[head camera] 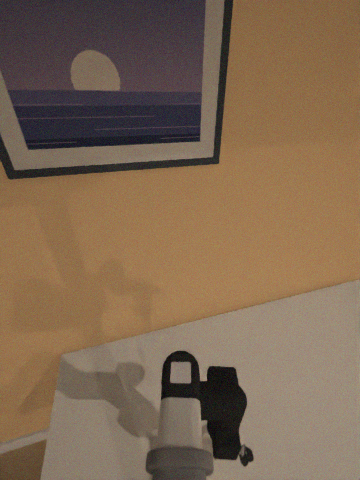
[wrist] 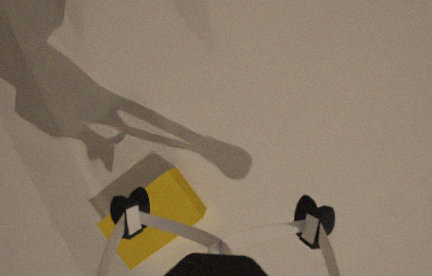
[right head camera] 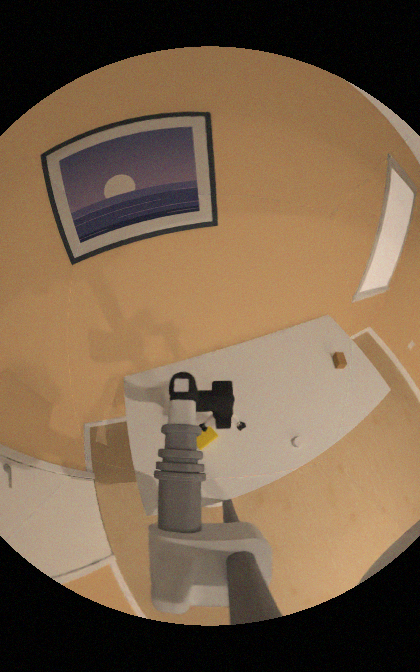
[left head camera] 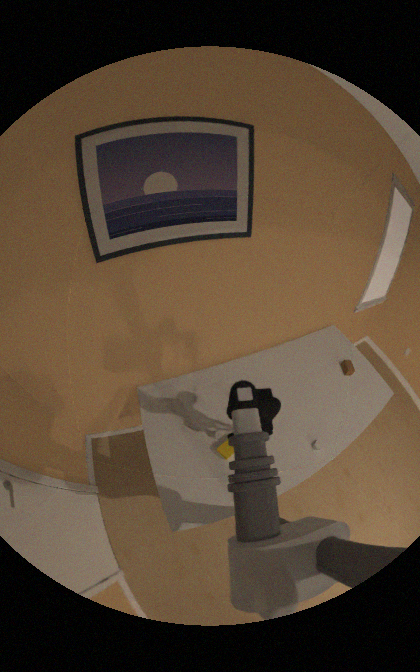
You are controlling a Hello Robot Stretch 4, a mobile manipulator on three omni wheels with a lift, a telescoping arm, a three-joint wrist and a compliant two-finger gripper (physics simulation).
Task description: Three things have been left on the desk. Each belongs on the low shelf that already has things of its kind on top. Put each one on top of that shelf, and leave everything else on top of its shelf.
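Frame: origin at the robot's base, x ahead, y left, z up, level; centimetres.
Where they show: gripper, between the fingertips: (wrist: 221, 209).
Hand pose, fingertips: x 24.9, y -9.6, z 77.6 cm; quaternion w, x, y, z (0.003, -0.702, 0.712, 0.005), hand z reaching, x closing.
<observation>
After its pixels a point has its place.
A yellow block (left head camera: 226, 449) (right head camera: 207, 438) (wrist: 170, 205) @(z 73.6, x 24.1, y -4.1 cm) lies on the white desk (head camera: 300, 350) @(z 69.1, x 58.5, y -48.3 cm) (left head camera: 200, 485) (right head camera: 270, 465). My gripper (wrist: 221, 209) @(z 77.6, x 24.9, y -9.6 cm) (right head camera: 222, 426) is open above the desk. In the wrist view its left fingertip hangs over the yellow block, and its right fingertip is over bare desk to the block's right. A small brown block (left head camera: 347, 367) (right head camera: 339, 360) lies near the desk's far right corner. A small whitish round thing (left head camera: 315, 444) (right head camera: 296, 441) lies near the desk's front edge. The low shelves do not show in these views.
The wall with a framed sunset picture (head camera: 211, 100) @(z 153.2, x 73.5, y -8.5 cm) (left head camera: 251, 185) (right head camera: 213, 175) rises behind the desk. A white door (left head camera: 45, 540) (right head camera: 40, 525) is at the lower left. A bright framed panel (left head camera: 390, 250) (right head camera: 387, 235) is on the wall at the right.
</observation>
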